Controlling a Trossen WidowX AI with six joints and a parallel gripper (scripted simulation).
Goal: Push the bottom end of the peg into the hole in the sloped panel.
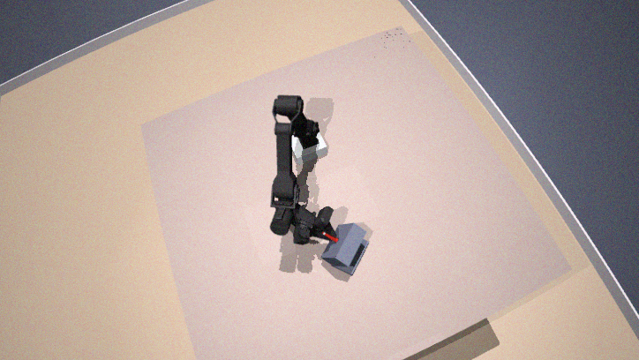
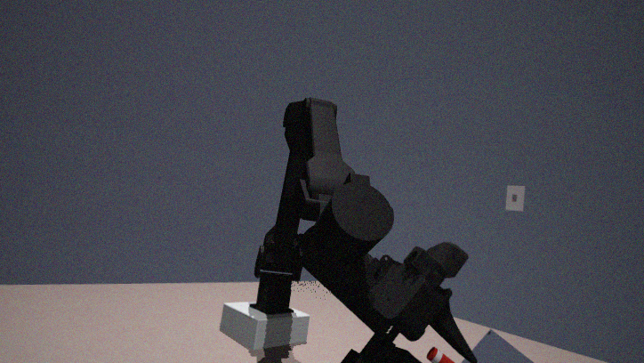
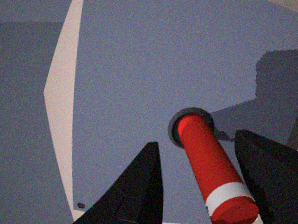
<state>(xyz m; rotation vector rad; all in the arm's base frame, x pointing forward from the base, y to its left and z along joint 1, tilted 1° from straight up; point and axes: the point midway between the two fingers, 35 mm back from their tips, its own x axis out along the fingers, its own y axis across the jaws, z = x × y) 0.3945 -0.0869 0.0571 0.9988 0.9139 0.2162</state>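
The red round peg lies 10 mm behind my gripper tip, 10 mm to the right of it and 10 mm above it. From my gripper tip the other things lie so: sloped panel 30 mm ahead, 20 mm to the left, 20 mm below.
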